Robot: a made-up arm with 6 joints. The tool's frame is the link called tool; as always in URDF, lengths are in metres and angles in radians. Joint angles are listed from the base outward.
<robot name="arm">
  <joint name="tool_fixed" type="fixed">
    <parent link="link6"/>
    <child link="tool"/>
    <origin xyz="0 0 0" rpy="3.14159 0 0"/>
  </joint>
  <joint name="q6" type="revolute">
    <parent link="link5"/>
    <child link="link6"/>
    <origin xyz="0.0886 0 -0.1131" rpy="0 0 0"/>
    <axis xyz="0 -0.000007 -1"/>
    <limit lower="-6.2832" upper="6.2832"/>
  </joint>
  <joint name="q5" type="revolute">
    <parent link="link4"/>
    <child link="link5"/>
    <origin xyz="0 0 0" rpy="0 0 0"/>
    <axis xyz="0 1 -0.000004"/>
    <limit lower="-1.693" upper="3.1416"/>
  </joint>
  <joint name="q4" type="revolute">
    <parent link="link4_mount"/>
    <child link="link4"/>
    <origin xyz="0.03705 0 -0.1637" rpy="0 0 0"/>
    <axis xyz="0 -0.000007 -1"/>
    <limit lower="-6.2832" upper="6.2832"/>
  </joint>
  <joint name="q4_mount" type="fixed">
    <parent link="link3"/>
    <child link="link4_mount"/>
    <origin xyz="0.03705 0 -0.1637" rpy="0 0 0"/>
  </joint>
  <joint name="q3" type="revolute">
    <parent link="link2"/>
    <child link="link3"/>
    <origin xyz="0.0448 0 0.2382" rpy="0 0 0"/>
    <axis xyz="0 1 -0.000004"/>
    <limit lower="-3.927" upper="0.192"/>
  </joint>
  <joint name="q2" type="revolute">
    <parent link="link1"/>
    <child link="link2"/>
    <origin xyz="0 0 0" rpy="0 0 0"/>
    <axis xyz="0 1 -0.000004"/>
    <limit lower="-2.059" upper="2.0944"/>
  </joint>
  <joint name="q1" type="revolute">
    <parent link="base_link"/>
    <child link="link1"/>
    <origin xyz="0 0 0.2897" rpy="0 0 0"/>
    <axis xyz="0 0 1"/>
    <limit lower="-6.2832" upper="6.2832"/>
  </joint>
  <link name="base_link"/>
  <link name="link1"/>
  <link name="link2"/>
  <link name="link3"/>
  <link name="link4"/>
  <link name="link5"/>
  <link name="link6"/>
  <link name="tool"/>
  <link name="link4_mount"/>
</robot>
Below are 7 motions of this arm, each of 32 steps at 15 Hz.
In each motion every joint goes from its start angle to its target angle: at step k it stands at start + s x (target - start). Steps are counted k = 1, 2, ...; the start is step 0. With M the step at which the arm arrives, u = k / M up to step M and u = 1 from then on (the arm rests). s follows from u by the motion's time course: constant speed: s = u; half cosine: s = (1 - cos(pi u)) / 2; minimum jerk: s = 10 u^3 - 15 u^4 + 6 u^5.
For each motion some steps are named. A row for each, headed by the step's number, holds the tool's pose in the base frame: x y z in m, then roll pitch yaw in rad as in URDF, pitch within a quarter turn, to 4 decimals.
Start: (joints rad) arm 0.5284 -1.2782 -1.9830 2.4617 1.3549 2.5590
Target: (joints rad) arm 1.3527 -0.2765 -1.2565 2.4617 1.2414 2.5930
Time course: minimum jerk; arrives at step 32
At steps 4, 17, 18, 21, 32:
4: -0.3706 -0.1560 0.8279 -1.3296 0.9163 1.6359
17: 0.0197 0.1263 0.8973 0.1900 0.7139 -2.9912
18: 0.0403 0.1711 0.8782 0.2862 0.6394 -2.8851
21: 0.0691 0.2919 0.8027 0.5057 0.4176 -2.6486
32: 0.0451 0.4311 0.6491 0.7589 0.0827 -2.4089

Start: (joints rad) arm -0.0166 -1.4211 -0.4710 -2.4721 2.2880 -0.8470
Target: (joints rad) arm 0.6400 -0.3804 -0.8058 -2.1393 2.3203 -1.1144
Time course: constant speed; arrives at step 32
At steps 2, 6, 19, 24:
2: 0.0358 -0.0905 0.6493 1.1835 0.0145 -1.0085
6: 0.0801 -0.0878 0.6499 1.1299 0.1238 -0.9365
19: 0.2182 -0.0319 0.6224 0.9185 0.4646 -0.7896
24: 0.2623 0.0070 0.5996 0.8080 0.5820 -0.7777

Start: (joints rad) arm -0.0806 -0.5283 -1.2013 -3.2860 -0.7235 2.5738
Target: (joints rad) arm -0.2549 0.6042 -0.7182 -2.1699 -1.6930 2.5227
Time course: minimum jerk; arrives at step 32
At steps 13, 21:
13: 0.2723 -0.0061 0.3598 -3.0479 -0.2365 0.3384
21: 0.2355 0.0302 0.2684 -2.1004 0.5527 0.2432

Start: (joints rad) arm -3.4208 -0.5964 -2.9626 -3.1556 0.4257 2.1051
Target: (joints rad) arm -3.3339 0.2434 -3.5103 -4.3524 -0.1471 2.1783
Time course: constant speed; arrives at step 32
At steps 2, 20, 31, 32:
2: 0.2883 -0.0774 0.9321 -0.7257 0.3404 -1.5322
20: 0.1016 0.0340 0.9608 -0.2875 -0.0063 -1.9823
31: 0.0148 0.0933 0.9323 -0.0077 -0.1455 -2.3254
32: 0.0083 0.0977 0.9284 0.0171 -0.1548 -2.3591

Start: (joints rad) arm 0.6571 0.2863 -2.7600 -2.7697 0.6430 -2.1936
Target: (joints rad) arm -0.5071 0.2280 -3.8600 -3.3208 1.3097 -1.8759
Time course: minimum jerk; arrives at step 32
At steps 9, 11, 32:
9: 0.2333 0.1226 0.9587 0.1305 0.2536 -1.3955
11: 0.1945 0.0761 0.9749 0.2940 0.2885 -1.4759
32: -0.2121 0.1354 0.8267 1.8101 0.3812 -2.1648

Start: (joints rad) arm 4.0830 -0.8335 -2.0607 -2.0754 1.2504 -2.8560
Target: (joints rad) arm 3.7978 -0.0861 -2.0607 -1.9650 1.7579 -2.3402
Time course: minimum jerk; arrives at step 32
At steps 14, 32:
14: -0.0875 0.0383 0.9468 -0.0593 1.2306 1.9969
32: -0.2993 -0.0818 0.8484 -0.4771 1.3261 1.3582

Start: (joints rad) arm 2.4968 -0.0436 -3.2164 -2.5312 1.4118 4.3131
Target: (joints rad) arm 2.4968 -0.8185 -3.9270 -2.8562 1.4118 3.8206
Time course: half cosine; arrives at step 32
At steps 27, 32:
27: 0.4775 -0.3225 0.3481 2.7724 -0.0393 1.7799
32: 0.4723 -0.3208 0.3031 2.8423 -0.0841 1.8029

